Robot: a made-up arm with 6 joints. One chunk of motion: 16 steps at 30 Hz.
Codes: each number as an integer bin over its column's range. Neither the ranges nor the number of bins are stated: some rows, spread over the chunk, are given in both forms.
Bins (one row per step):
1: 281 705 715 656 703 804
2: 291 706 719 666 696 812
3: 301 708 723 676 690 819
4: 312 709 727 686 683 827
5: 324 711 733 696 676 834
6: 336 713 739 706 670 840
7: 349 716 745 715 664 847
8: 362 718 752 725 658 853
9: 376 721 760 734 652 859
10: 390 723 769 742 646 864
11: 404 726 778 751 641 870
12: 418 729 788 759 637 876
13: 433 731 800 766 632 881
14: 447 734 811 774 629 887
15: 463 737 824 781 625 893
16: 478 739 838 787 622 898
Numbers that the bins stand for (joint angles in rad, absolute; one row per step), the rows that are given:
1: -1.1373 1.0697 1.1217 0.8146 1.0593 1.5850
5: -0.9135 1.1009 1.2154 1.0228 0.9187 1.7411
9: -0.6428 1.1530 1.3560 1.2206 0.7938 1.8713
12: -0.4242 1.1946 1.5017 1.3508 0.7157 1.9598
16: -0.1119 1.2466 1.7620 1.4965 0.6376 2.0743
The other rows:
2: -1.0853 1.0749 1.1425 0.8667 1.0228 1.6266
3: -1.0332 1.0853 1.1634 0.9187 0.9916 1.6631
4: -0.9760 1.0905 1.1842 0.9708 0.9552 1.7047
6: -0.8511 1.1113 1.2466 1.0749 0.8875 1.7724
7: -0.7834 1.1269 1.2779 1.1217 0.8563 1.8088
8: -0.7157 1.1373 1.3143 1.1738 0.8250 1.8400
10: -0.5700 1.1634 1.4028 1.2623 0.7626 1.8973
11: -0.4971 1.1790 1.4496 1.3091 0.7365 1.9285
13: -0.3461 1.2050 1.5642 1.3872 0.6897 1.9858
14: -0.2733 1.2206 1.6214 1.4288 0.6741 2.0170
15: -0.1900 1.2362 1.6891 1.4653 0.6533 2.0482

